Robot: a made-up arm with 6 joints.
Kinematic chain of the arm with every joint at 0, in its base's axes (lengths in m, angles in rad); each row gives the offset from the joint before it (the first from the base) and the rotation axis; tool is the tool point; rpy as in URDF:
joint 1: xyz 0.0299 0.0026 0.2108 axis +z
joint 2: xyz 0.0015 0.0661 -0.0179 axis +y
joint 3: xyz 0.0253 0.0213 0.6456 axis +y
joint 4: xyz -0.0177 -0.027 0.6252 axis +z
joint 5: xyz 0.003 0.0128 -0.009 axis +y
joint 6: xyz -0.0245 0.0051 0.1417 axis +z
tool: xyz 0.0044 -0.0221 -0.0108 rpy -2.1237 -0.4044 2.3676
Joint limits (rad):
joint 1: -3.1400..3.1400
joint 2: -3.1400..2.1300
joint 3: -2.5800..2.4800
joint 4: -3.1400..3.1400
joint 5: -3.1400..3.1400
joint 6: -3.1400..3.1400
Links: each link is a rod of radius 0.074 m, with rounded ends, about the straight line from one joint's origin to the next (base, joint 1, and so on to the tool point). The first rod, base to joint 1, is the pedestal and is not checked.
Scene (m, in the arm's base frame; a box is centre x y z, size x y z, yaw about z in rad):
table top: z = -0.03
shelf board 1: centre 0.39 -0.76 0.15 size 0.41 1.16 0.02 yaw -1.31
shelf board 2: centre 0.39 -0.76 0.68 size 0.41 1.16 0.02 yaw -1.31
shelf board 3: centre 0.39 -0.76 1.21 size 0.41 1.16 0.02 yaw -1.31
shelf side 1: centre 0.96 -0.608 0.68 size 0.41 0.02 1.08 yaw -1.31
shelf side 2: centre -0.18 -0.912 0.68 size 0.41 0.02 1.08 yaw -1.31
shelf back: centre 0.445 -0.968 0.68 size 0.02 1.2 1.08 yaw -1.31
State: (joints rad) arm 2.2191 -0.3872 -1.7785 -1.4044 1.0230 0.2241
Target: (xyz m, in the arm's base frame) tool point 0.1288 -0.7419 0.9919
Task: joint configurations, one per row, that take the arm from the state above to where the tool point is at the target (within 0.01 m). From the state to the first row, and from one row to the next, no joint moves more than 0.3 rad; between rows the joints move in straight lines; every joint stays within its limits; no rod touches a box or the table.
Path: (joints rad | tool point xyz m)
1: 1.9426 -0.2567 -2.0457 -1.3232 1.0051 0.3113 | 0.3104 -0.5981 0.3625
2: 1.6661 -0.1262 -2.3128 -1.2419 0.9871 0.3984 | 0.1189 -0.5091 0.3138
3: 1.3895 0.0043 -2.5800 -1.1607 0.9692 0.4856 | -0.0008 -0.3637 0.2617
4: 1.4072 0.1094 -2.3538 -1.2127 0.9748 0.4208 | -0.0077 -0.4584 0.4103
5: 1.4249 0.2145 -2.1276 -1.2647 0.9805 0.3560 | -0.0033 -0.4975 0.5954
6: 1.4426 0.3196 -1.9014 -1.3167 0.9861 0.2912 | 0.0105 -0.4705 0.7968
7: 1.4602 0.4248 -1.6752 -1.3687 0.9918 0.2263 | 0.0306 -0.3739 0.9919
8: 1.5591 0.1463 -1.4491 -1.3416 0.9496 0.2203 | 0.0614 -0.5562 1.0170
9: 1.6579 -0.1323 -1.2230 -1.3145 0.9074 0.2142 | 0.1288 -0.7419 0.9918

